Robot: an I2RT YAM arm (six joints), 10 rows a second.
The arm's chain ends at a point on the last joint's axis. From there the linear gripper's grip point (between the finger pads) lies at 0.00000 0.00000 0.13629 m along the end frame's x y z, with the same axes.
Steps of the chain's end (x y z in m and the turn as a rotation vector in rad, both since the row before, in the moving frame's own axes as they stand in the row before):
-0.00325, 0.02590, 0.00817, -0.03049, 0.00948, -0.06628
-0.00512, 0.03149, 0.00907, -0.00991, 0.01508, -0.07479
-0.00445, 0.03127, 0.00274, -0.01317, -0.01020, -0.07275
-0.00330, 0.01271, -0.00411, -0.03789, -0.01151, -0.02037
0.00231, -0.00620, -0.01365, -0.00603, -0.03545, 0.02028
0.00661, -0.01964, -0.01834, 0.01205, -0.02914, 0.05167
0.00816, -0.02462, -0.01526, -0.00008, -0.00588, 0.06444
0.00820, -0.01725, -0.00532, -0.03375, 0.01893, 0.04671
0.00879, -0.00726, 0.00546, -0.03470, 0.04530, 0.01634
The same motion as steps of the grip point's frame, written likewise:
-0.00182, 0.03001, 0.00810, -0.03049, 0.00948, -0.06628
-0.00302, 0.03276, 0.00905, -0.00991, 0.01508, -0.07479
-0.00577, 0.03311, 0.00272, -0.01317, -0.01020, -0.07275
-0.00482, 0.01789, -0.00422, -0.03789, -0.01151, -0.02037
-0.00253, -0.00543, -0.01374, -0.00603, -0.03545, 0.02028
0.00268, -0.02138, -0.01841, 0.01205, -0.02914, 0.05167
0.00736, -0.02463, -0.01526, -0.00008, -0.00588, 0.06444
0.01067, -0.01259, -0.00542, -0.03375, 0.01893, 0.04671
0.01492, -0.00248, 0.00524, -0.03470, 0.04530, 0.01634

